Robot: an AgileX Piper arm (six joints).
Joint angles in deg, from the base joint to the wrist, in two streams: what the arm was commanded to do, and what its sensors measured. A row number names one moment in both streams.
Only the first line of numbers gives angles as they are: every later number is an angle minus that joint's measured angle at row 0.
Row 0, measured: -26.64 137.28 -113.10 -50.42 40.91 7.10
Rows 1 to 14, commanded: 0.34 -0.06 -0.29 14.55 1.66 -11.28; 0.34 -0.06 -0.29 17.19 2.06 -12.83; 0.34 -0.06 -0.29 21.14 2.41 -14.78; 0.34 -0.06 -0.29 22.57 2.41 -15.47; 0.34 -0.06 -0.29 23.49 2.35 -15.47; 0.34 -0.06 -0.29 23.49 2.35 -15.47; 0.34 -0.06 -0.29 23.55 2.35 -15.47; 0.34 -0.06 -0.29 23.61 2.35 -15.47; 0.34 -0.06 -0.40 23.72 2.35 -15.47; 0.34 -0.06 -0.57 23.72 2.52 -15.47; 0.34 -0.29 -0.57 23.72 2.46 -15.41; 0.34 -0.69 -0.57 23.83 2.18 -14.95; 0.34 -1.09 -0.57 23.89 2.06 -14.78; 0.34 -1.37 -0.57 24.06 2.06 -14.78
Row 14, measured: 0.46 -0.46 -0.12 24.06 2.29 -15.12
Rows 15 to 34, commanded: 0.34 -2.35 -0.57 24.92 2.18 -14.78; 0.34 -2.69 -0.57 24.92 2.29 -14.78; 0.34 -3.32 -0.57 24.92 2.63 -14.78; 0.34 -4.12 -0.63 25.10 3.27 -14.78; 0.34 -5.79 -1.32 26.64 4.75 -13.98; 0.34 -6.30 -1.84 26.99 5.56 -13.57; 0.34 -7.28 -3.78 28.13 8.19 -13.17; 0.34 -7.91 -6.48 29.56 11.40 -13.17; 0.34 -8.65 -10.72 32.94 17.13 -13.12; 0.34 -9.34 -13.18 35.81 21.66 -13.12; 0.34 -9.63 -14.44 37.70 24.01 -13.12; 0.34 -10.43 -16.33 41.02 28.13 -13.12; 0.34 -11.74 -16.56 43.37 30.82 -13.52; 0.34 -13.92 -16.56 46.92 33.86 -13.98; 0.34 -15.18 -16.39 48.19 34.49 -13.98; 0.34 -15.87 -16.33 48.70 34.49 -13.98; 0.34 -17.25 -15.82 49.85 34.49 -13.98; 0.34 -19.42 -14.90 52.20 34.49 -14.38; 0.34 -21.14 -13.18 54.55 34.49 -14.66; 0.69 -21.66 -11.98 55.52 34.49 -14.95
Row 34, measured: 0.46 -19.65 -14.21 52.71 28.48 -13.98
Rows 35 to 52, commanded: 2.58 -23.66 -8.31 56.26 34.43 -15.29; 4.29 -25.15 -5.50 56.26 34.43 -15.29; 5.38 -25.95 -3.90 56.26 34.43 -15.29; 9.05 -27.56 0.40 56.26 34.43 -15.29; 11.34 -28.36 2.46 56.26 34.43 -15.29; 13.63 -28.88 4.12 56.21 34.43 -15.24; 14.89 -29.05 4.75 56.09 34.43 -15.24; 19.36 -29.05 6.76 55.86 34.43 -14.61; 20.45 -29.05 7.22 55.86 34.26 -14.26; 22.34 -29.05 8.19 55.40 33.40 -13.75; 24.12 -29.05 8.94 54.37 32.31 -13.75; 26.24 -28.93 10.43 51.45 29.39 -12.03; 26.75 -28.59 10.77 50.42 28.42 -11.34; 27.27 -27.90 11.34 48.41 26.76 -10.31; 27.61 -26.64 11.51 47.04 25.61 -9.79; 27.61 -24.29 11.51 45.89 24.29 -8.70; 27.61 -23.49 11.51 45.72 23.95 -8.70; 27.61 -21.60 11.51 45.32 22.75 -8.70
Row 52, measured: 27.50 -24.01 10.94 46.41 24.46 -9.11
